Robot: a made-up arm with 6 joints. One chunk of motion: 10 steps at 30 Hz.
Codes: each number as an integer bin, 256 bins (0 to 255) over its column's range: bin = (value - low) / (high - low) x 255, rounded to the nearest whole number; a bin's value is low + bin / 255 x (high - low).
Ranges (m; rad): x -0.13..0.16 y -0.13..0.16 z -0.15..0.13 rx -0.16..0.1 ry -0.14..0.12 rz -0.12..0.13
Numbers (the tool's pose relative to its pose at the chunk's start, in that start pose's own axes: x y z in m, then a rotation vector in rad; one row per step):
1: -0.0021 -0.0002 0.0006 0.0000 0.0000 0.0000
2: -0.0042 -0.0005 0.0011 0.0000 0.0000 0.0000
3: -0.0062 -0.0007 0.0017 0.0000 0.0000 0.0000
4: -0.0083 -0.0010 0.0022 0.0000 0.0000 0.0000
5: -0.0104 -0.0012 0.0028 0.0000 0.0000 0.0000
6: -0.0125 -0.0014 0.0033 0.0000 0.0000 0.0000
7: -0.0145 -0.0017 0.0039 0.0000 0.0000 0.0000
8: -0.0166 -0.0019 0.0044 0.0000 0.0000 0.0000
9: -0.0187 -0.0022 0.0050 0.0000 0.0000 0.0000
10: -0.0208 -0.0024 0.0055 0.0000 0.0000 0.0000
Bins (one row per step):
1: 112 114 137 157 137 122
2: 111 114 138 157 137 122
3: 109 114 138 157 137 122
4: 107 113 139 157 137 122
5: 105 113 139 157 137 122
6: 103 113 140 157 137 122
7: 102 113 140 157 137 122
8: 100 113 141 157 137 122
9: 98 112 141 157 137 122
10: 96 112 142 157 137 122

